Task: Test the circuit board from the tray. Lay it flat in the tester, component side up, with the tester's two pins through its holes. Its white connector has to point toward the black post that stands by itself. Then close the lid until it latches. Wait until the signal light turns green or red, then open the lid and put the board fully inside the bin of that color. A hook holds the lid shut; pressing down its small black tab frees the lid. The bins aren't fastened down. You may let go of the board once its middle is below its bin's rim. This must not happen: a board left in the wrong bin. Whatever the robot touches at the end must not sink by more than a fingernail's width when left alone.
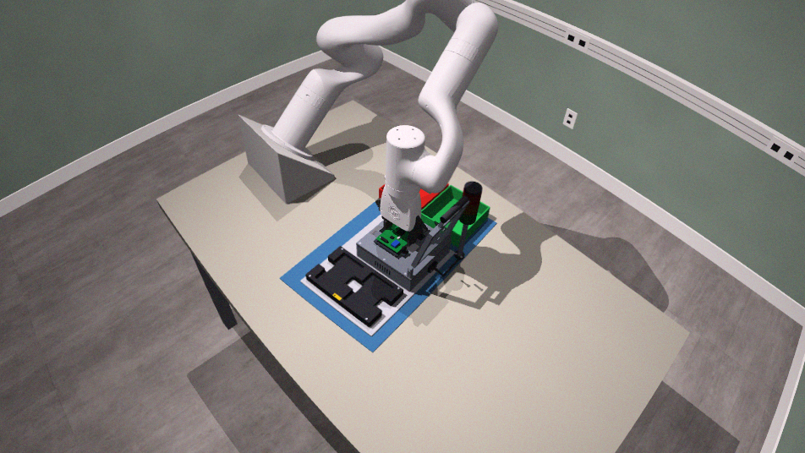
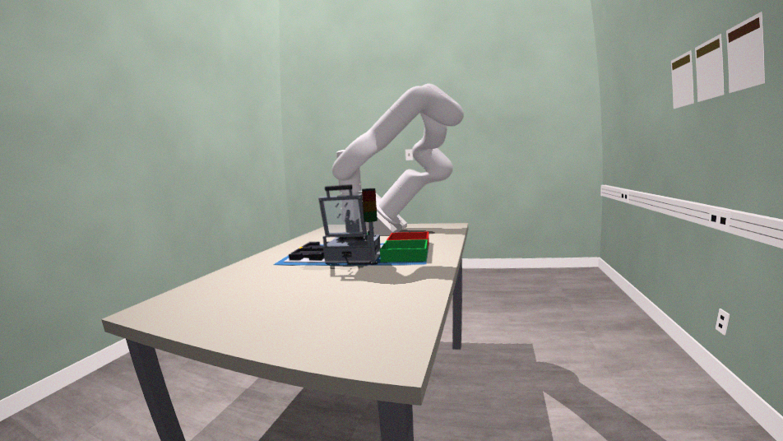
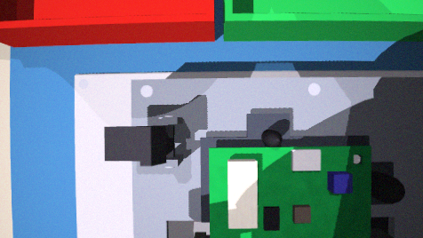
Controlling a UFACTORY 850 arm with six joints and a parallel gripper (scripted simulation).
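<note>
My gripper is now right at the green circuit board. From my hand the other things lie so: black latch part (70 mm behind, 50 mm to the left, 10 mm above); then green bin (10 mm ahead, 200 mm to the left, 70 mm below); then lid (120 mm ahead, 20 mm to the left, 100 mm above).
</note>
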